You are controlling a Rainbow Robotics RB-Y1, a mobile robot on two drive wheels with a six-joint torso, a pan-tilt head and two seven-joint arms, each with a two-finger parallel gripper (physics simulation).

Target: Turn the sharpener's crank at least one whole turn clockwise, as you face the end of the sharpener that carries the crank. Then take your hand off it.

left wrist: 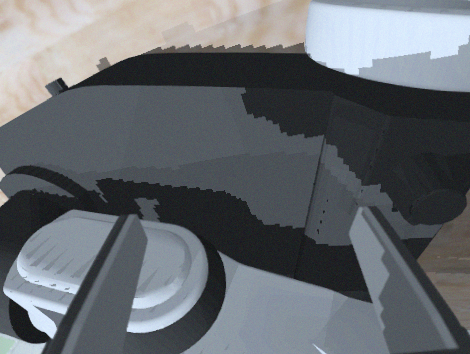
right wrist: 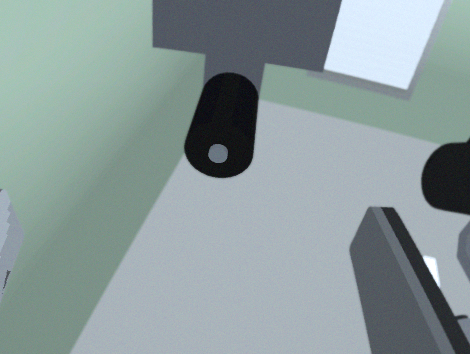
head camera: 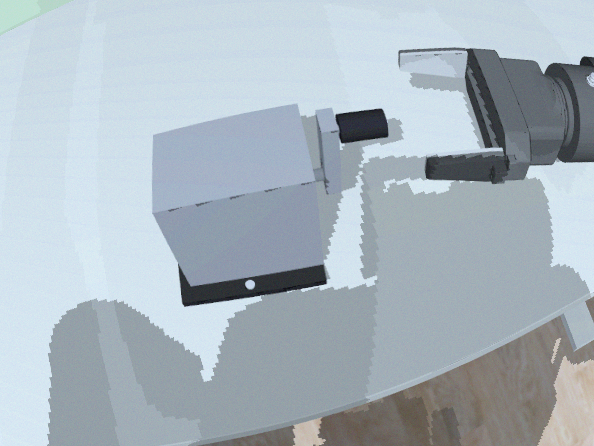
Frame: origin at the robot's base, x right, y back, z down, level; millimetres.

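Where they show: left gripper, fingertip midpoint: (left wrist: 248, 224); right gripper, fingertip midpoint: (right wrist: 188, 221) (head camera: 412, 107).
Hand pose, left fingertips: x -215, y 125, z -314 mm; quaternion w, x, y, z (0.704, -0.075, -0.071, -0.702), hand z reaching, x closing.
Each offset is from my left fingertips to the top centre of the thing. "spot": to the spot under its first point. Level surfaces: height alone.
The grey sharpener {spot: dx +153, dy -535, dz -536 mm} (head camera: 230, 160) (right wrist: 240, 25) stands on its black base, with its crank end facing the right of the head view. The crank arm (head camera: 330, 155) (right wrist: 234, 64) points toward the top of the head picture. Its black handle {spot: dx +246, dy -548, dz -550 mm} (head camera: 362, 125) (right wrist: 221, 120) sticks out toward my right gripper (head camera: 414, 114) (right wrist: 188, 221). The right gripper is open and empty; its fingertips are a little beyond the handle's free end, one on each side of the handle's line, not touching it. My left gripper (left wrist: 248, 224) is open and empty, away from the sharpener.
The sharpener stands on a pale table {dz -408 mm} (head camera: 240, 60) with a curved edge at the bottom of the head view, and wood floor {dz +312 mm} (head camera: 475, 390) beyond. In the left wrist view the robot's dark body (left wrist: 200, 120) lies behind the fingers. A black rounded part (right wrist: 450, 177) shows at the right wrist view's right edge.
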